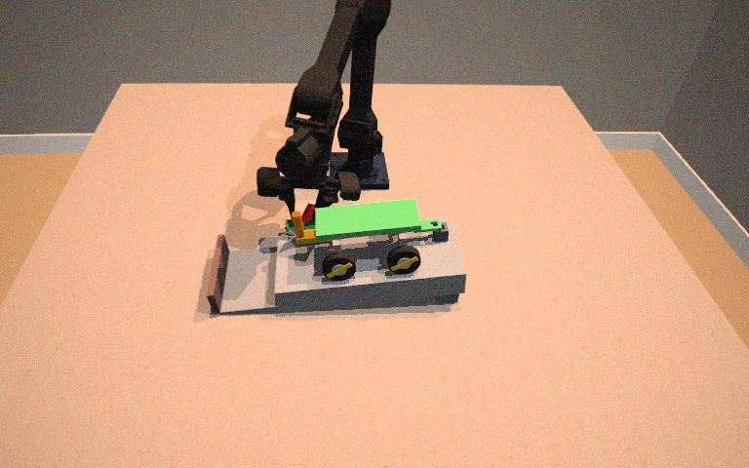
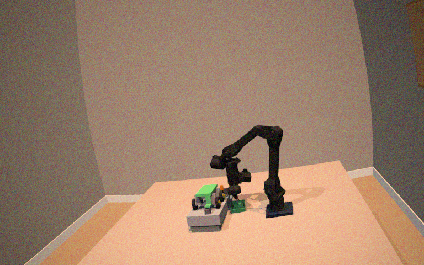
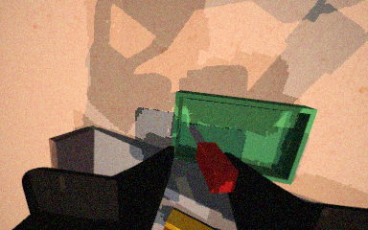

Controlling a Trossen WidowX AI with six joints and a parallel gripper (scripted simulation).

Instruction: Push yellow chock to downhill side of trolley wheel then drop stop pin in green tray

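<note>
Right now my gripper tip is 10 mm above the red-headed stop pin. The rest, counted from my gripper tip: grey ramp 130 mm ahead, 100 mm to the left, 10 mm below; yellow chock 70 mm ahead, 30 mm above, 10 mm to the left; green tray 60 mm below, 30 mm to the left.
</note>
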